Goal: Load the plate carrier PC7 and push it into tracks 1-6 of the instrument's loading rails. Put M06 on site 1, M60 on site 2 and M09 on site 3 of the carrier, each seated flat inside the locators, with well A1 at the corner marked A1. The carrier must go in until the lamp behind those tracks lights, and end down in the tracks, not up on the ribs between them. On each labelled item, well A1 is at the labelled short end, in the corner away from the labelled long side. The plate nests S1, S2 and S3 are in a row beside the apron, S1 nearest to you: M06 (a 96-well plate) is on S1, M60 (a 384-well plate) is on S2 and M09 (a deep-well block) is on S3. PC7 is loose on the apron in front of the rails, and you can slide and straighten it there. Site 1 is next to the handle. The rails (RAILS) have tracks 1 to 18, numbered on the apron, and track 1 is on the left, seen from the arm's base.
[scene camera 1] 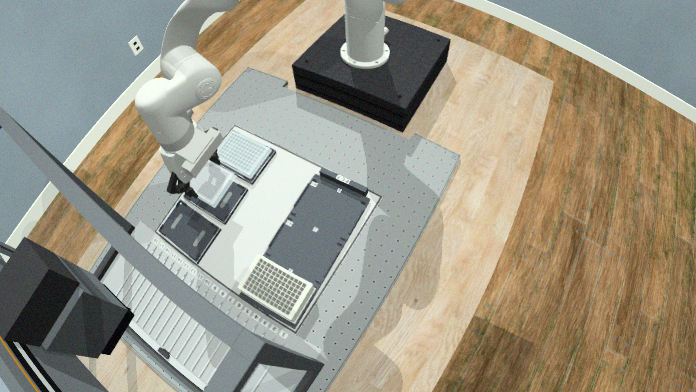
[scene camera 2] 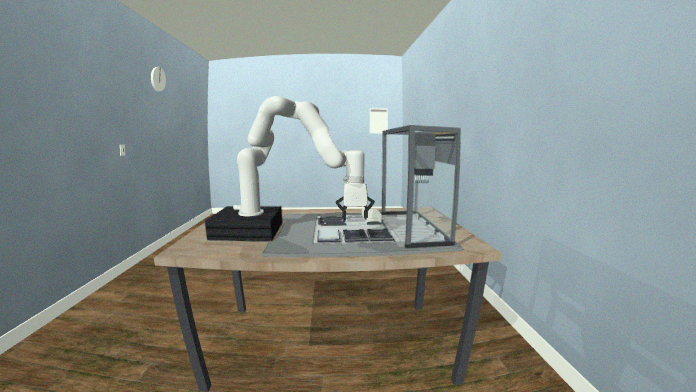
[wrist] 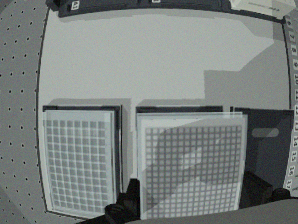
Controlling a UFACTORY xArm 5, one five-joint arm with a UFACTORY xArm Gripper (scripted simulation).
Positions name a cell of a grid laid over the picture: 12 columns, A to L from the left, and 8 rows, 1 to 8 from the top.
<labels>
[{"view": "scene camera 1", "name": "my gripper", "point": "D4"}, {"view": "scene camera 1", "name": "carrier PC7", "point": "F5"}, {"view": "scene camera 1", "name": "plate nest S3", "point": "D5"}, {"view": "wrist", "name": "my gripper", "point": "H7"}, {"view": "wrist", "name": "plate nest S3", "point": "K6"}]
</labels>
